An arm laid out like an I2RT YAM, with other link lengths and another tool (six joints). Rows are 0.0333 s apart.
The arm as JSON. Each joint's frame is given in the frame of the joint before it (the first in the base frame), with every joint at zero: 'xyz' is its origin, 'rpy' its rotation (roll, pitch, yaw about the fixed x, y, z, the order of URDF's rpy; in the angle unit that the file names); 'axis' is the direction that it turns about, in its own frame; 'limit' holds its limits. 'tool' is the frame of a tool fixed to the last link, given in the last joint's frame.
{
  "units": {
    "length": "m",
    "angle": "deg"
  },
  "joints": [
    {
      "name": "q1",
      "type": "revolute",
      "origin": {
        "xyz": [
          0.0,
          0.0,
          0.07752
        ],
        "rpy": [
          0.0,
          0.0,
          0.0
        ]
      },
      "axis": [
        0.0,
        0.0,
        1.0
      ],
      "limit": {
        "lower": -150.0,
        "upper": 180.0
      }
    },
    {
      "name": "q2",
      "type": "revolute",
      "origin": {
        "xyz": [
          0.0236,
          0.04,
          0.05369
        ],
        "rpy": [
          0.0,
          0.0,
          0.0
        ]
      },
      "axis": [
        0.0,
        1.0,
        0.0
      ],
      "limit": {
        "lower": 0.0,
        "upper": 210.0
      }
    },
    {
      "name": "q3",
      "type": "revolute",
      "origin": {
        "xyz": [
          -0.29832,
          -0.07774,
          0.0
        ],
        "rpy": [
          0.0,
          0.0,
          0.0
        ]
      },
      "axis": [
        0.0,
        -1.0,
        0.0
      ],
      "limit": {
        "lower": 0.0,
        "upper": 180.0
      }
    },
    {
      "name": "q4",
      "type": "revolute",
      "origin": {
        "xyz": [
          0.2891,
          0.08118,
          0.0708
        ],
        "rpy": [
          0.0,
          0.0,
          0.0
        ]
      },
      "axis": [
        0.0,
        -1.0,
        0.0
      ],
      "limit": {
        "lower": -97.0,
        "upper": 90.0
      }
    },
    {
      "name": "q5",
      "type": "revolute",
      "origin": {
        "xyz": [
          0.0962,
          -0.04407,
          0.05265
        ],
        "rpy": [
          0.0,
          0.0,
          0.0
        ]
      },
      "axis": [
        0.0,
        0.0,
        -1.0
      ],
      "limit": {
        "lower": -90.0,
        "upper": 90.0
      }
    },
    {
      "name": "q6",
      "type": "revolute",
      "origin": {
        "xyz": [
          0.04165,
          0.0,
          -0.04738
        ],
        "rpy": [
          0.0,
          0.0,
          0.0
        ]
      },
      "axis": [
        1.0,
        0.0,
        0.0
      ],
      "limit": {
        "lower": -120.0,
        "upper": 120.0
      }
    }
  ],
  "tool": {
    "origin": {
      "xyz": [
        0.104,
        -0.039,
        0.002
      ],
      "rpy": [
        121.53,
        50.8,
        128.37
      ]
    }
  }
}
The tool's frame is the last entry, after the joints.
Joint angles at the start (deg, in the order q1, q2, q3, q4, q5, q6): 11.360 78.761 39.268 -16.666 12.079 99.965
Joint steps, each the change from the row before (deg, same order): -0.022 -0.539 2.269 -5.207 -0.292 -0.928; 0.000 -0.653 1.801 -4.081 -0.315 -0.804; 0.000 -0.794 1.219 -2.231 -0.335 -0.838; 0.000 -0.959 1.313 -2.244 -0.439 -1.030; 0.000 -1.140 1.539 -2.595 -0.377 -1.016; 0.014 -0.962 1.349 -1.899 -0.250 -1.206; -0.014 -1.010 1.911 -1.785 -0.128 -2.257; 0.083 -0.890 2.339 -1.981 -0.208 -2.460; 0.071 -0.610 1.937 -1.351 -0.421 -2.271; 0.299 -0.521 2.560 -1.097 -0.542 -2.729; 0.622 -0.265 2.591 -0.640 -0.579 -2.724; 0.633 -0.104 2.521 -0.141 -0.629 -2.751; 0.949 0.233 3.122 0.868 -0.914 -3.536; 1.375 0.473 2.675 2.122 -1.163 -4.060; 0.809 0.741 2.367 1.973 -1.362 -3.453; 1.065 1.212 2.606 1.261 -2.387 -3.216
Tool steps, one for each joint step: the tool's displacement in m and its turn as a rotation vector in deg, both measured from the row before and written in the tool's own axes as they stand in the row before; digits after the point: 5 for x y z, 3 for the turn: 0.00232 0.00127 -0.01004 2.329 -1.368 -0.535; 0.00267 0.00127 -0.00934 1.737 -0.813 -0.490; 0.00402 0.00315 -0.00700 0.695 0.117 -0.661; 0.00494 0.00388 -0.00796 0.639 0.356 -0.841; 0.00558 0.00453 -0.00982 0.549 0.347 -0.854; 0.00522 0.00501 -0.00836 0.294 0.452 -1.119; 0.00734 0.00955 -0.00996 0.033 0.749 -2.212; 0.00879 0.01088 -0.01091 0.080 0.892 -2.484; 0.00754 0.00940 -0.00837 0.114 1.005 -2.269; 0.01129 0.01354 -0.00913 -0.262 1.577 -3.003; 0.01291 0.01420 -0.00735 -0.366 1.839 -3.297; 0.01274 0.01552 -0.00605 -0.637 1.932 -3.420; 0.01698 0.02252 -0.00454 -1.342 2.752 -4.667; 0.01834 0.02411 0.00009 -1.562 3.286 -5.608; 0.01260 0.02238 0.00173 -1.439 2.708 -4.599; 0.01442 0.01965 0.00549 -0.522 3.618 -4.259
